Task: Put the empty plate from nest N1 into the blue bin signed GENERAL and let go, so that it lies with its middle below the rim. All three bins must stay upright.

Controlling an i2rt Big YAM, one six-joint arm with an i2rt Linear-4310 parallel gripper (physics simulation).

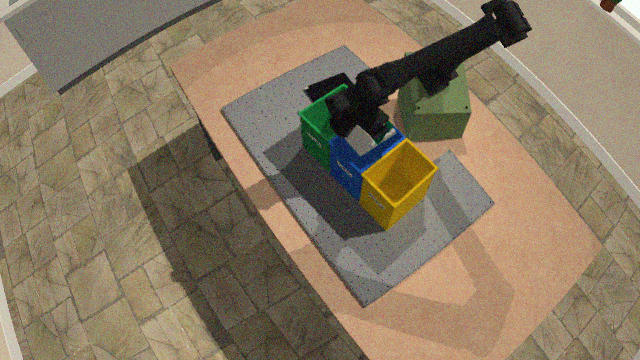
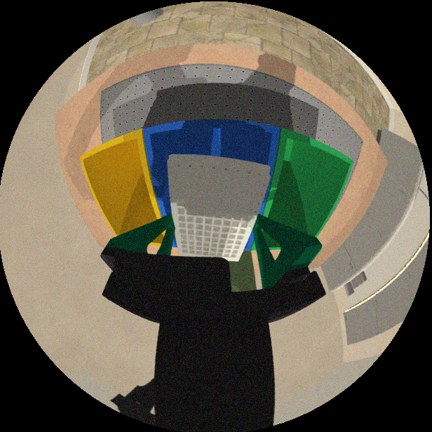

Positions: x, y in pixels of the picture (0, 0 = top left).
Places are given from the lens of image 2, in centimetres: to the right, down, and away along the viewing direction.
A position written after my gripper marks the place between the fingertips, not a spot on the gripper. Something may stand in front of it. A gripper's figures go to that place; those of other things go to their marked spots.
my gripper point(image 2: 213, 217): 0, 0, 13
green bin point(image 2: 308, 178): 19, -8, 19
white plate point(image 2: 214, 200): 0, -1, 11
yellow bin point(image 2: 117, 172): -19, -9, 19
The marked spots on the white plate and the green bin are 21 cm apart.
